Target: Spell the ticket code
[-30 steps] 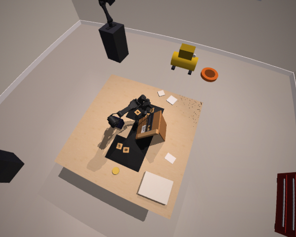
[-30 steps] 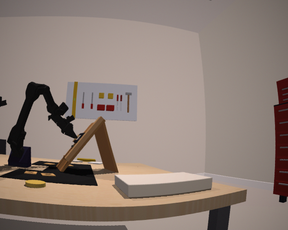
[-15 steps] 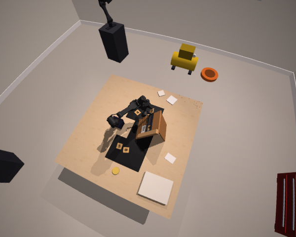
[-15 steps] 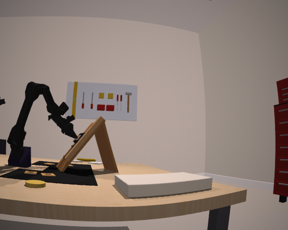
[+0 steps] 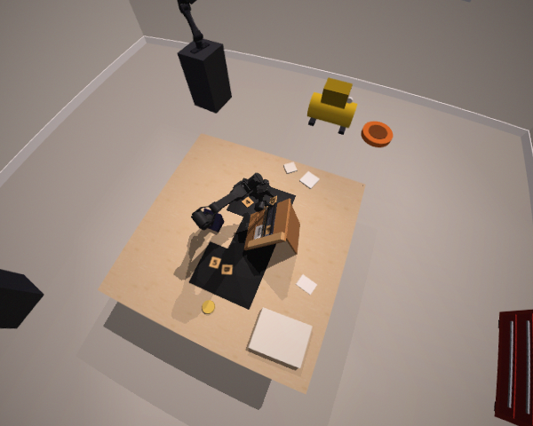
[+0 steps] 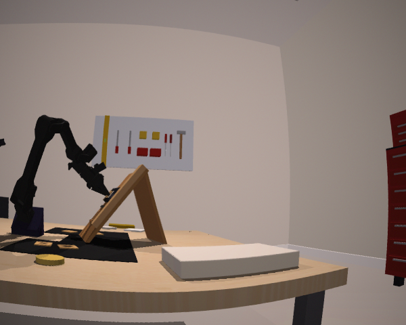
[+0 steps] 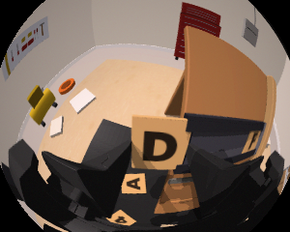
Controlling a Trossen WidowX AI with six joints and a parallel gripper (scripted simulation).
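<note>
Right now my gripper tip is 1 cm short of the white ticket, 18 cm to the left of it and 8 cm above it. From my gripper tip the other things lie so: black mat 11 cm behind, 22 cm to the right, 18 cm below; then white slab 38 cm ahead, 60 cm to the right, 16 cm below.
</note>
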